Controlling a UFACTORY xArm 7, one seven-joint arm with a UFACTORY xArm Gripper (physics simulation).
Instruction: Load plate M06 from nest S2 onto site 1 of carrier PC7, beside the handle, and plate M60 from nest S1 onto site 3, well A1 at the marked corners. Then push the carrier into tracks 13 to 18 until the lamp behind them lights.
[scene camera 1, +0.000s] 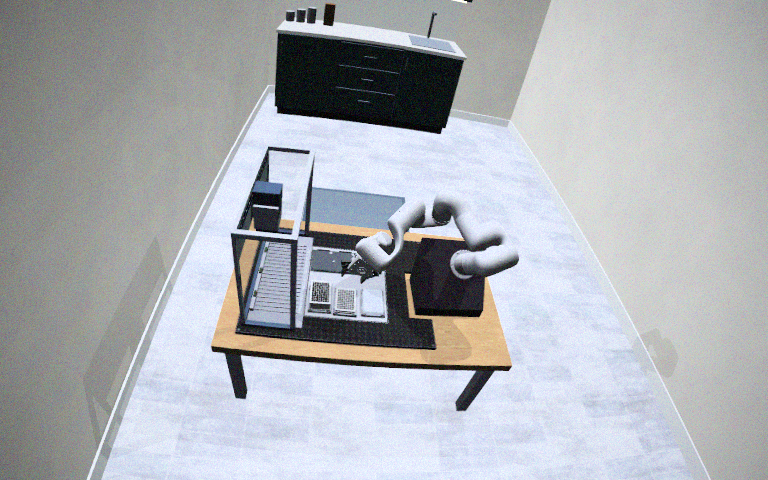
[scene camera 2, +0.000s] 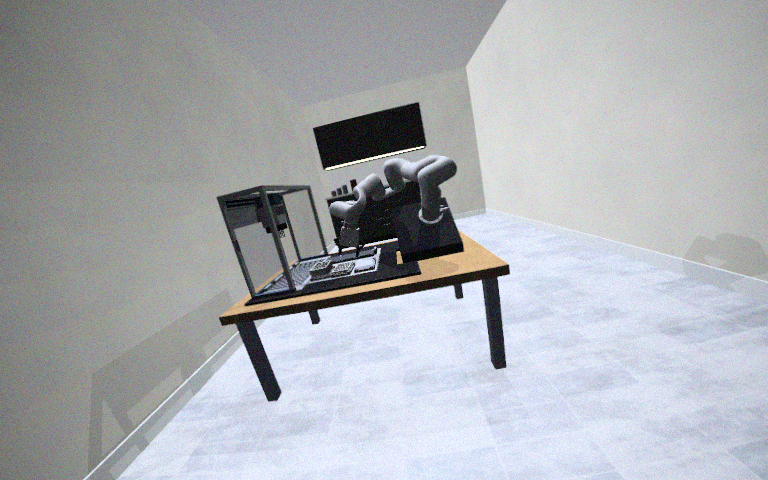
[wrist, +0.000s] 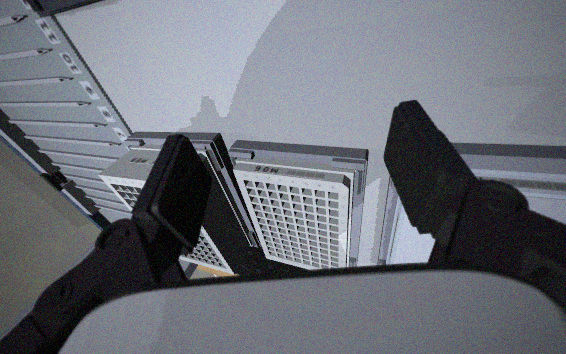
Observation:
My gripper (wrist: 290, 145) is open, with nothing in its grasp. Also in view: a white plate (wrist: 535, 185). A dark carrier plate (scene camera 1: 322, 260) rests on a black perforated mat (scene camera 1: 400, 330). Further things: a glass enclosure (wrist: 52, 234).
The black perforated mat is seen too in the wrist view (wrist: 254, 262).

